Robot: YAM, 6 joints.
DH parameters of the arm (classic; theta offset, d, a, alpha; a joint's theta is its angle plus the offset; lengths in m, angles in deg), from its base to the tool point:
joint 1: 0 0.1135 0.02 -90
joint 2: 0 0 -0.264 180
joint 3: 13.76 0 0.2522 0
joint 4: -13.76 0 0.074 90
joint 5: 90 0 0 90
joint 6: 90 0.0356 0 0
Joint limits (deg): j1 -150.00..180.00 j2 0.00..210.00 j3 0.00..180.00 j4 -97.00..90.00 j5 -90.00..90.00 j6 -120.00..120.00
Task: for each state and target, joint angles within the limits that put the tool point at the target. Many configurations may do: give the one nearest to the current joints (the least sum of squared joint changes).
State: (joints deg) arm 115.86 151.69 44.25 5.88 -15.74 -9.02
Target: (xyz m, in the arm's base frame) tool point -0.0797 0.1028 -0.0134
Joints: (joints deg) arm 122.22 121.85 20.60 -11.16 -20.78 -9.02
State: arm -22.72 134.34 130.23 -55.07 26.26 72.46
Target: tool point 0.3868 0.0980 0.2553
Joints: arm 16.19 116.97 106.19 -75.35 22.68 72.46
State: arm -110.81 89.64 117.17 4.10 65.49 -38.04
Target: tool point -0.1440 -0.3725 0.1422
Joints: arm -106.49 115.87 69.58 -9.27 65.41 -38.04
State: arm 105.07 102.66 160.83 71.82 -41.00 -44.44
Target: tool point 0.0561 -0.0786 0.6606
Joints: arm 136.59 91.31 172.42 81.11 -31.41 -44.44
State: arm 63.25 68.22 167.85 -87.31 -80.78 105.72
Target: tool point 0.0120 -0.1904 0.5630
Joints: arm 104.17 57.60 168.73 -96.97 -79.28 105.72
